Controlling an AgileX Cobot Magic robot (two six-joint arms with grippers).
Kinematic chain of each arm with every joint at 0, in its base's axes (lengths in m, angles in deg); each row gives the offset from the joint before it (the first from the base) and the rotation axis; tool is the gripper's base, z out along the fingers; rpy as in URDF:
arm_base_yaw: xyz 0 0 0.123 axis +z
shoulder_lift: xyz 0 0 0 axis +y
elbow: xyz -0.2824 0 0.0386 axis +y
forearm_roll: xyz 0.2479 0 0.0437 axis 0.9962 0 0.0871
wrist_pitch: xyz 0 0 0 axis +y
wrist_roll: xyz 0.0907 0 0.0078 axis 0.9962 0 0.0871
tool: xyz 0 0 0 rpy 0 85 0
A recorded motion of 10 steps. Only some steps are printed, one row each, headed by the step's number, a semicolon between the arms.
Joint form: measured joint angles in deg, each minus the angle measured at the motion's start. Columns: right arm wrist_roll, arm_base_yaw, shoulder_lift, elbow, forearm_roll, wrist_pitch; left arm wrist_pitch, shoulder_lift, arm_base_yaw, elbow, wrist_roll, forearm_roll.
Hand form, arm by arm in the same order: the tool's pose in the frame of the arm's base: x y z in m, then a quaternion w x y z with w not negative. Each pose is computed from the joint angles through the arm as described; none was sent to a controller.
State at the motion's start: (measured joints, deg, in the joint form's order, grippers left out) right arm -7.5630 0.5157 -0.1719 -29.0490 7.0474 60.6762; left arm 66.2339 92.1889 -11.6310 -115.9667 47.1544 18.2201
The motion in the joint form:
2: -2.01 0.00 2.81 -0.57 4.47 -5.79; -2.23 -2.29 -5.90 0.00 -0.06 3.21
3: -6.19 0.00 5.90 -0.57 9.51 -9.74; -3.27 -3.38 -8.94 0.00 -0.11 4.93
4: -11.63 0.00 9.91 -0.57 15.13 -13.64; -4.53 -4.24 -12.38 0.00 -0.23 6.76
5: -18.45 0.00 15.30 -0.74 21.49 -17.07; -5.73 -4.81 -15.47 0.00 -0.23 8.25
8: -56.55 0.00 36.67 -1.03 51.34 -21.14; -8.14 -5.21 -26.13 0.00 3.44 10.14
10: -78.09 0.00 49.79 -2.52 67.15 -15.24; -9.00 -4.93 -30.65 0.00 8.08 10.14
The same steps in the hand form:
2: 0.0036 0.0149 0.2917 0.55604 -0.07018 0.82625 0.05658; 0.3094 -0.0664 0.5089 0.40640 0.45450 0.73395 0.29932
3: 0.0146 0.0203 0.2982 0.56589 -0.08925 0.81585 0.07873; 0.2996 -0.0783 0.5170 0.42509 0.46654 0.71278 0.30590
4: 0.0284 0.0254 0.3042 0.57121 -0.10958 0.80746 0.09856; 0.2901 -0.0921 0.5241 0.44499 0.48010 0.68920 0.31065
5: 0.0465 0.0305 0.3091 0.56812 -0.13097 0.80394 0.11732; 0.2822 -0.1047 0.5295 0.46224 0.49292 0.66737 0.31302
8: 0.1161 0.0505 0.3056 0.53907 -0.24423 0.78529 0.18187; 0.2574 -0.1529 0.5358 0.49661 0.56382 0.58660 0.30231
10: 0.1533 0.0639 0.2962 0.51707 -0.31206 0.75917 0.24275; 0.2463 -0.1748 0.5355 0.50037 0.60846 0.53610 0.30332

